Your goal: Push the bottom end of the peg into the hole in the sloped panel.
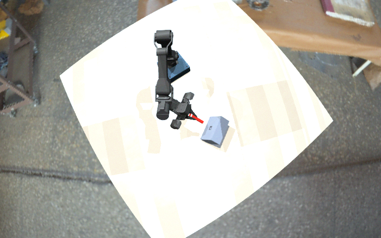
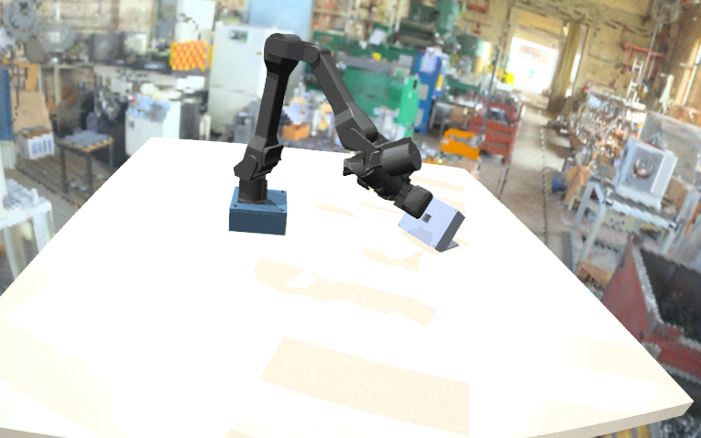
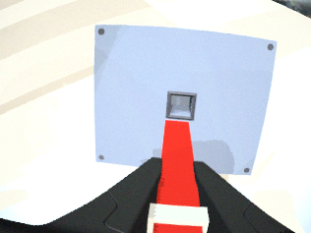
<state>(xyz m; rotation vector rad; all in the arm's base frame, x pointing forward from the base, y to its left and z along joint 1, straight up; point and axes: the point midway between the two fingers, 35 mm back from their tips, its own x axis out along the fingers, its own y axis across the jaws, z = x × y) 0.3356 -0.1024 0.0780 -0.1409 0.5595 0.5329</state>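
The grey sloped panel lies 9 cm ahead of my gripper tip, 7 cm below it and 5 cm to the left of it. The rest, counted from my gripper tip: red square peg: 1 cm to the right, 1 cm behind, 1 cm above.
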